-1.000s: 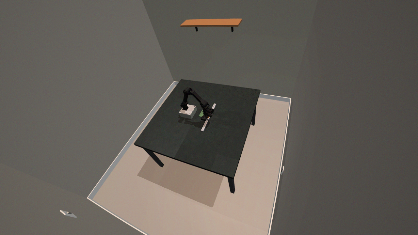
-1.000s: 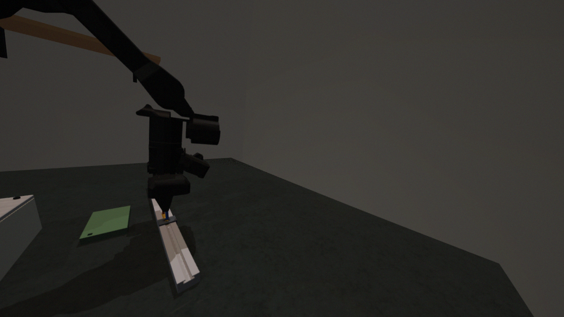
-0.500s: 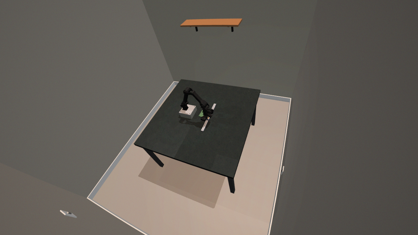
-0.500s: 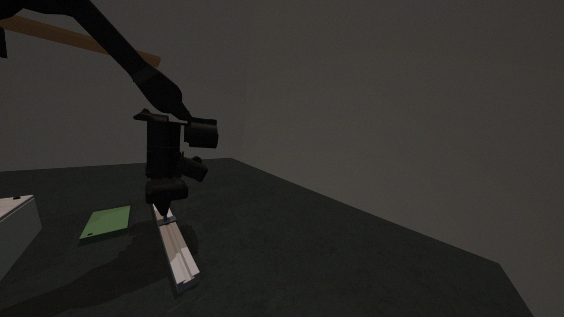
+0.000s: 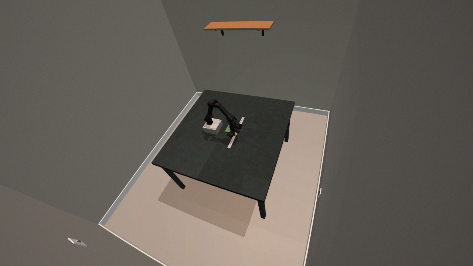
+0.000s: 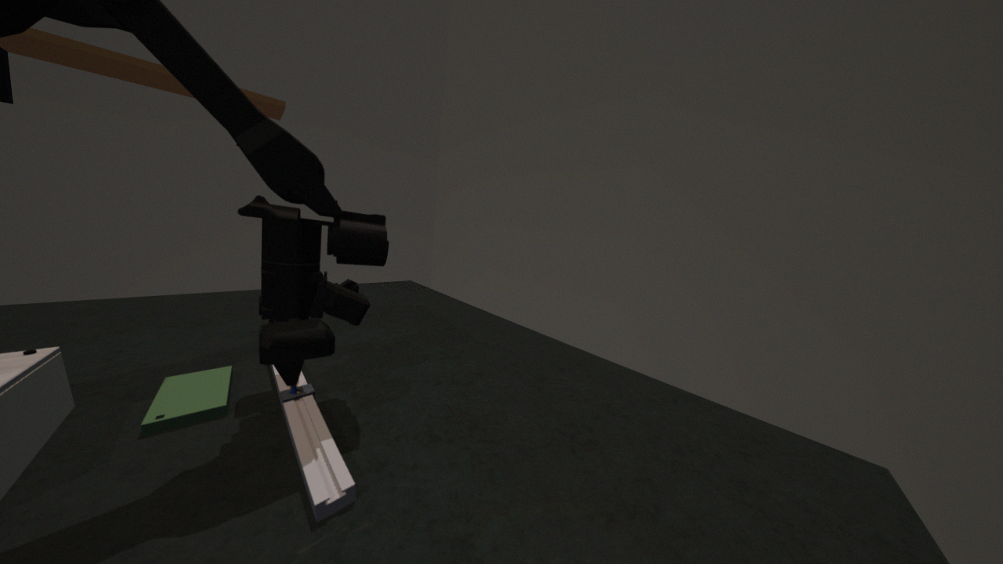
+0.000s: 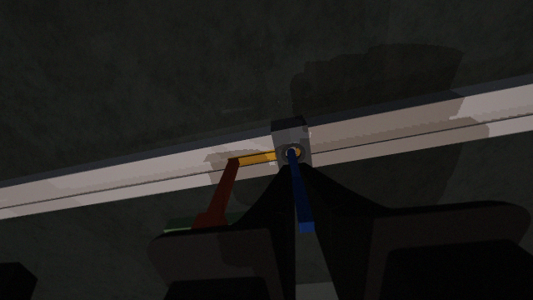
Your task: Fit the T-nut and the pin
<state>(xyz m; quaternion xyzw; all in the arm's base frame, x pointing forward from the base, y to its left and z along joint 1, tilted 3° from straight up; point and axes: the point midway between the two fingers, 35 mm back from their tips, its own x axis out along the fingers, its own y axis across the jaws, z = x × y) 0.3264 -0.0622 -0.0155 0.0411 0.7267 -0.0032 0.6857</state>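
The blue pin lies right at my gripper tip. Round my gripper tip: aluminum rail: 10 mm ahead, 20 mm to the left, 20 mm below; brass T-nut: 20 mm to the left, 10 mm above; green tray: 110 mm behind, 60 mm to the left, 30 mm below.
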